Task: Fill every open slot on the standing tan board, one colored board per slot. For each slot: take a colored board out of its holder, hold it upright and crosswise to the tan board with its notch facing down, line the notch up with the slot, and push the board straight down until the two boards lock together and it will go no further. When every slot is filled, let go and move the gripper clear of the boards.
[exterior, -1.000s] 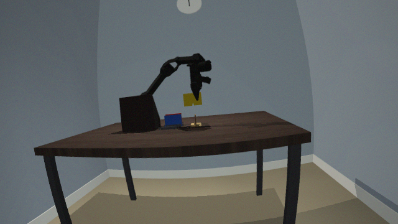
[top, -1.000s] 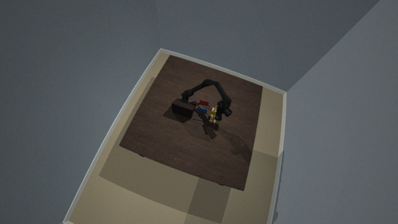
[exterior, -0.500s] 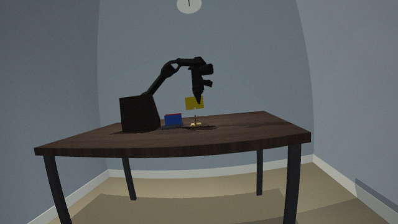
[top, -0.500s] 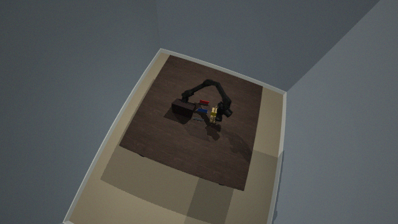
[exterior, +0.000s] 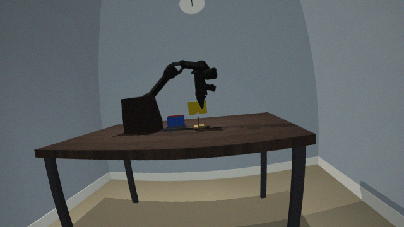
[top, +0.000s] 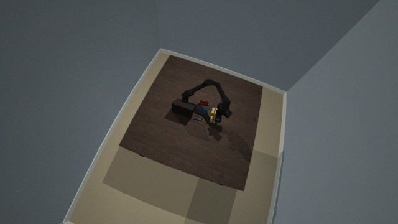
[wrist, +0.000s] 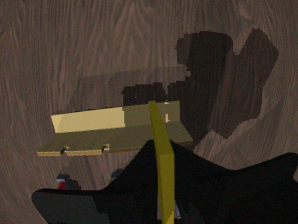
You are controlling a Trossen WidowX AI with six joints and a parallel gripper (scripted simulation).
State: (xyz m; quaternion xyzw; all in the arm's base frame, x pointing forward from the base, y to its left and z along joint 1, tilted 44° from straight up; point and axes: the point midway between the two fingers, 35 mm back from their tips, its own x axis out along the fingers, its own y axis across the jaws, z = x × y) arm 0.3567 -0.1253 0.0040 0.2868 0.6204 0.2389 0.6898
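The tan board is 3 cm behind my gripper tip, 5 cm to the left of it and 7 cm below it. From my gripper tip the other things lie so: red board 16 cm behind, 16 cm to the left, 8 cm below; yellow board 3 cm behind; blue board 16 cm behind, 6 cm to the left, 8 cm below.
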